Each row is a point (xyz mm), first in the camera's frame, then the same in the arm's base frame.
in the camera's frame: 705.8 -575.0 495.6
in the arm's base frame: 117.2 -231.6 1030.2
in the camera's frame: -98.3 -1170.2 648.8
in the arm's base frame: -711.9 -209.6 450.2
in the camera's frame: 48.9 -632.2 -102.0
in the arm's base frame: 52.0 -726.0 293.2
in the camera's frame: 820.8 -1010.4 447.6
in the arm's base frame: -224.1 -447.6 1235.1
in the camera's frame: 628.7 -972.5 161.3
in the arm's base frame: -159.1 -675.5 981.8
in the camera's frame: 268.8 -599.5 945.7
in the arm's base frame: -179.5 227.8 721.8
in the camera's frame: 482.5 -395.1 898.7
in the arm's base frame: 84.4 232.9 863.3
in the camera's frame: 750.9 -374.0 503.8
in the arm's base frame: 309.1 -156.5 1025.3
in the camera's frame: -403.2 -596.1 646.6
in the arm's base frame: -288.3 33.0 20.9
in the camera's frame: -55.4 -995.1 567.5
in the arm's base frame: -515.9 -226.4 430.0
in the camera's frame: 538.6 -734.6 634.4
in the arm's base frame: -120.9 -141.2 941.8
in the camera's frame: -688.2 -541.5 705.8
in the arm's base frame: -344.9 141.6 -248.7
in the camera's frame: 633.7 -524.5 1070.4
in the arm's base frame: -39.5 326.6 1075.4
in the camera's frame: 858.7 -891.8 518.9
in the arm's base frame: -128.2 -343.2 1257.4
